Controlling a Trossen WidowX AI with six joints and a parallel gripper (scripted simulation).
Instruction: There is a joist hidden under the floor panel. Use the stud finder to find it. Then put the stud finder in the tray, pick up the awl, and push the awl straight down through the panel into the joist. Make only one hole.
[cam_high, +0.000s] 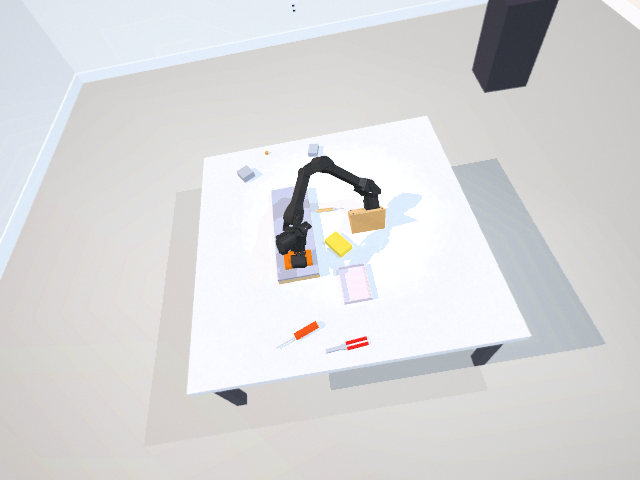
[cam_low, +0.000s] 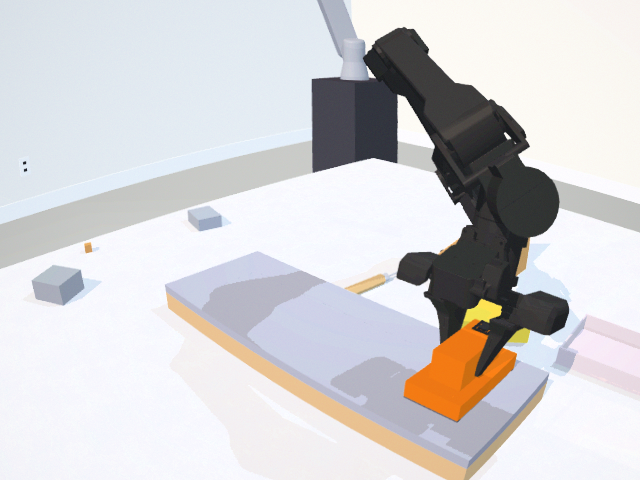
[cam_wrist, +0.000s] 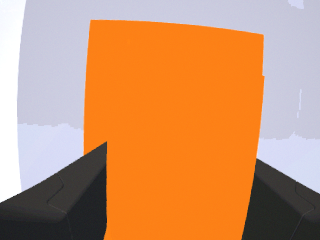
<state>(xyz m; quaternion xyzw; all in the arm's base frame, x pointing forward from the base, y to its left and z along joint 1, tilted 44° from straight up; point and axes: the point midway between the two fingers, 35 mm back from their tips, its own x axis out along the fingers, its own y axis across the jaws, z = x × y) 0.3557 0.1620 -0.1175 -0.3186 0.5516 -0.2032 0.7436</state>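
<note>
Now: the orange stud finder 2 cm behind my gripper tip and 2 cm above it. Also, from my gripper tip: yellow block 19 cm behind, 8 cm to the right, 5 cm below; awl 29 cm to the right, 18 cm behind, 6 cm below; pale pink tray 24 cm behind, 13 cm to the left, 5 cm below.
</note>
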